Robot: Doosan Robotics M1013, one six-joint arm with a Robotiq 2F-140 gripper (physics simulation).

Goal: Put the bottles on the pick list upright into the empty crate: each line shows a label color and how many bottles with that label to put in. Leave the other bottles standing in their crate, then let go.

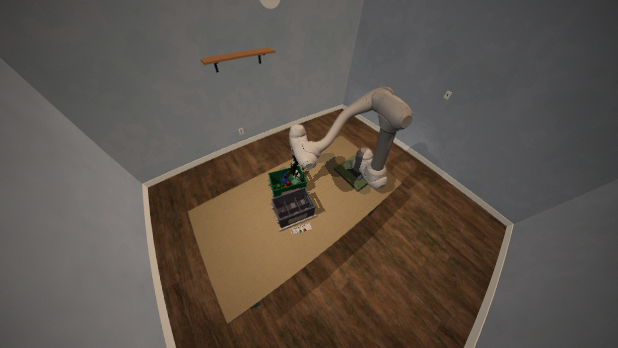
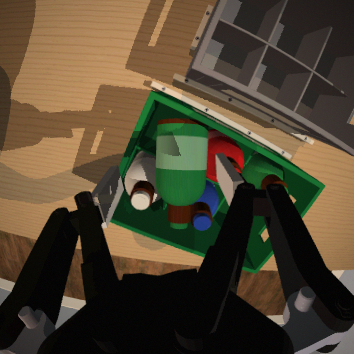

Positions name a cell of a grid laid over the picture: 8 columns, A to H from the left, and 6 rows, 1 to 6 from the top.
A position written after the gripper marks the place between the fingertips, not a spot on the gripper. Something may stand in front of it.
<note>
In view: the gripper (image 2: D3), a green bottle (image 2: E3), a blue bottle (image 2: E4) and a red bottle (image 2: E3).
</note>
